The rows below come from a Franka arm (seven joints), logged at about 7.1 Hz.
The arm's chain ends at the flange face. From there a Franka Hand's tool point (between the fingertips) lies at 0.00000 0.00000 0.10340 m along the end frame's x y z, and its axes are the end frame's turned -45 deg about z.
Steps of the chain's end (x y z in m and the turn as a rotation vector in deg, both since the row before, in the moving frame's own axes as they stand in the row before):
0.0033, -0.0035, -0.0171, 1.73, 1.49, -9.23
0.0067, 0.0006, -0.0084, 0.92, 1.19, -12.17
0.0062, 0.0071, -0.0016, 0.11, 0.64, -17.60
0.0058, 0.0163, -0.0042, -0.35, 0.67, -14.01
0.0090, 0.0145, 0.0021, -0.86, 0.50, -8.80
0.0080, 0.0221, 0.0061, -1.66, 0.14, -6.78
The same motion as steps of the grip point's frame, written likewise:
0.0089, -0.0008, -0.0172, 0.17, 2.28, -9.23
0.0070, 0.0052, -0.0084, -0.19, 1.49, -12.17
0.0004, 0.0099, -0.0016, -0.37, 0.53, -17.60
-0.0069, 0.0169, -0.0042, -0.72, 0.23, -14.01
-0.0042, 0.0184, 0.0021, -0.96, -0.25, -8.80
-0.0118, 0.0237, 0.0061, -1.27, -1.07, -6.78

